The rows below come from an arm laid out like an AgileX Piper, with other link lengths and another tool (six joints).
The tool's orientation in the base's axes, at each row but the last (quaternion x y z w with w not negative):
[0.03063, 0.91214, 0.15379, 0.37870]
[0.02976, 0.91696, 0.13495, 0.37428]
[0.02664, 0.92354, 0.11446, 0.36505]
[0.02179, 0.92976, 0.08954, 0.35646]
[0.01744, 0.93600, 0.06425, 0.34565]
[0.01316, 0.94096, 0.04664, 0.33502]
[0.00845, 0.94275, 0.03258, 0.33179]
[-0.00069, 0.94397, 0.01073, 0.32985]
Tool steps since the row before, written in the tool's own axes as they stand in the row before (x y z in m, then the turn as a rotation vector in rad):
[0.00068, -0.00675, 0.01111, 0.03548, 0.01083, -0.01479]
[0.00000, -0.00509, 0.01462, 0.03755, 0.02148, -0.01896]
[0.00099, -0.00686, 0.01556, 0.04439, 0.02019, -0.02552]
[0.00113, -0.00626, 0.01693, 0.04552, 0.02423, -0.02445]
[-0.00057, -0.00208, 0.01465, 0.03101, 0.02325, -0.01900]
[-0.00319, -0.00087, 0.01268, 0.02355, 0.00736, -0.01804]
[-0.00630, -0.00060, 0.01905, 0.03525, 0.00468, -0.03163]
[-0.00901, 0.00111, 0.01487, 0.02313, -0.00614, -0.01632]
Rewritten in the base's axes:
[0.00771, -0.00344, -0.00991, -0.03625, 0.01261, -0.01104]
[0.01039, -0.00160, -0.01136, -0.04113, 0.02223, -0.00672]
[0.01010, -0.00355, -0.01325, -0.05055, 0.02063, -0.00695]
[0.01059, -0.00348, -0.01424, -0.05078, 0.02488, -0.00774]
[0.00997, -0.00052, -0.01094, -0.03619, 0.02338, -0.00262]
[0.01049, -0.00004, -0.00786, -0.02970, 0.00722, -0.00020]
[0.01684, 0.00023, -0.01092, -0.04732, 0.00423, 0.00288]
[0.01630, 0.00137, -0.00600, -0.02821, -0.00634, -0.00176]

